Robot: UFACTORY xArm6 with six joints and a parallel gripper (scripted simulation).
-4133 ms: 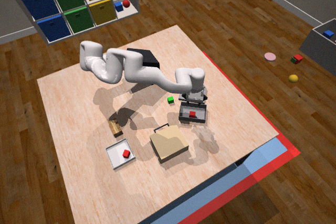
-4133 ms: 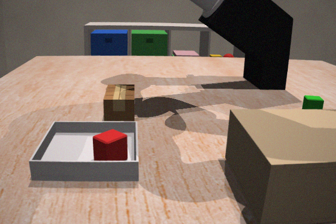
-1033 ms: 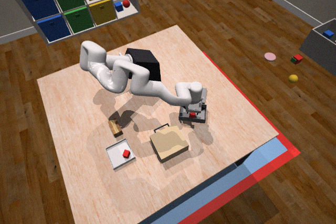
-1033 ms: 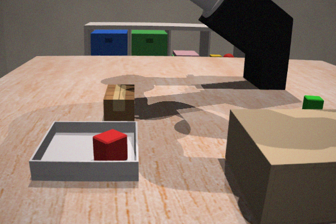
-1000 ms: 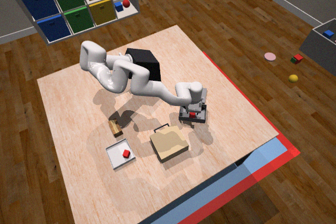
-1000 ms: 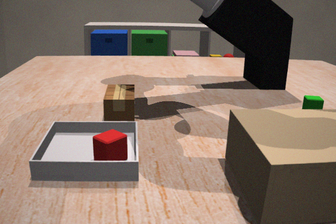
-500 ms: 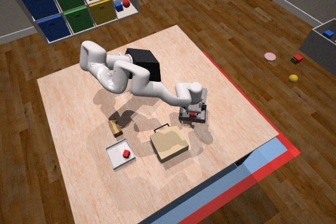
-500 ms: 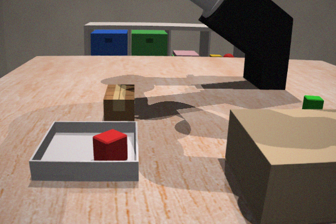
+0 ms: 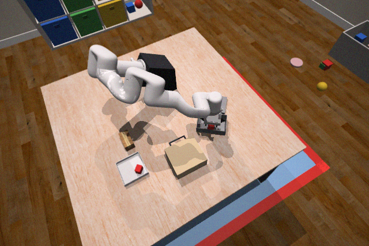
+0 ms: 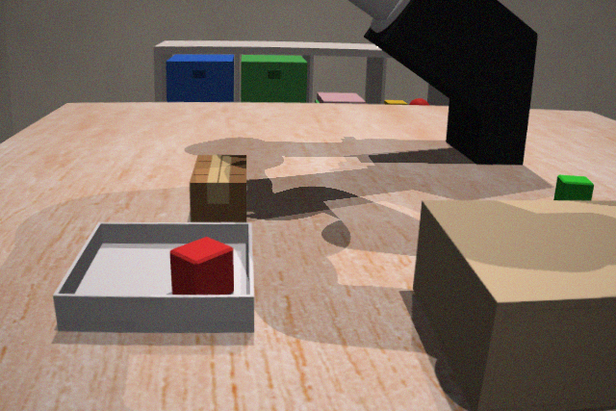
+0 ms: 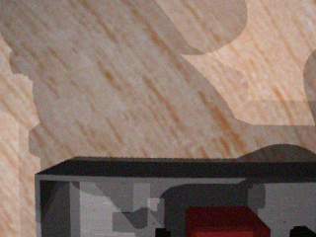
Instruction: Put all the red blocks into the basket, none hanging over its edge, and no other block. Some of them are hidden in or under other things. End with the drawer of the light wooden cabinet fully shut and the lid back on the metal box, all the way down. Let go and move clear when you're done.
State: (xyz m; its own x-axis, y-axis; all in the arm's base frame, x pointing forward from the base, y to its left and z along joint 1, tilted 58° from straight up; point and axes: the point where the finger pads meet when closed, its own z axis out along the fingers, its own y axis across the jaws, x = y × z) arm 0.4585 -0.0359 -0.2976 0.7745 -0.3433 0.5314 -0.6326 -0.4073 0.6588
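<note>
The metal box is 3 cm below my hand, 1 cm to the left of it and 1 cm behind it. From my hand the other things lie so: grey lid (15 cm behind, 10 cm to the left, 4 cm below); drawer (24 cm to the right, 8 cm ahead, 2 cm below); light wooden cabinet (24 cm to the right, 9 cm ahead, 2 cm below).
</note>
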